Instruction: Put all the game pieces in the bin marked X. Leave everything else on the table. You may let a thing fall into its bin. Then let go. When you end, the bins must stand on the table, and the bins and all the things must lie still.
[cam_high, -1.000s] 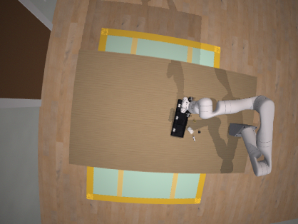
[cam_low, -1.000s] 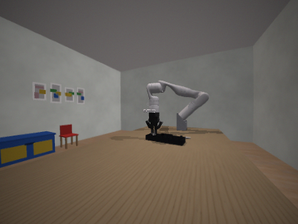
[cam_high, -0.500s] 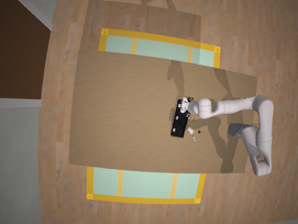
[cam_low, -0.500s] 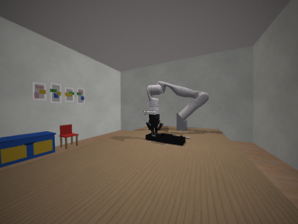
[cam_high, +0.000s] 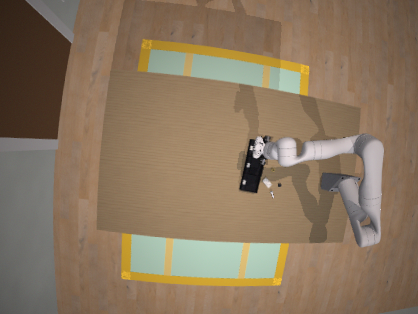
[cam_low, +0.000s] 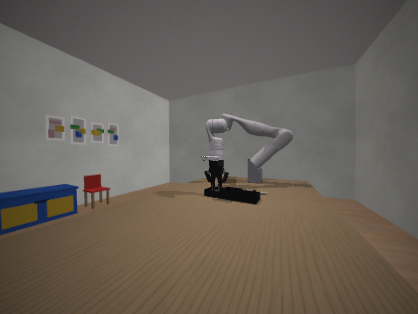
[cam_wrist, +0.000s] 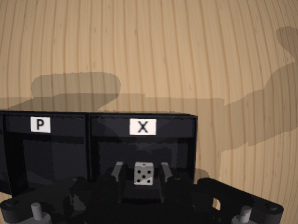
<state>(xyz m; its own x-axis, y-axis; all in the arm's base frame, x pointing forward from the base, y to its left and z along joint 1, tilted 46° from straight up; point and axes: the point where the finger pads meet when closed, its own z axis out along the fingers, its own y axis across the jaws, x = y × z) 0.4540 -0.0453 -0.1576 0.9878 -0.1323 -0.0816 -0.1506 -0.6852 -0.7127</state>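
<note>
Right now my hand is 2 cm above the white die. Round my hand: yellow ring: 10 cm to the left, 9 cm behind, 3 cm below; joined black bins: 8 cm to the left, 2 cm below, 2 cm ahead; white domino: 16 cm to the left, 6 cm behind, 3 cm below.
</note>
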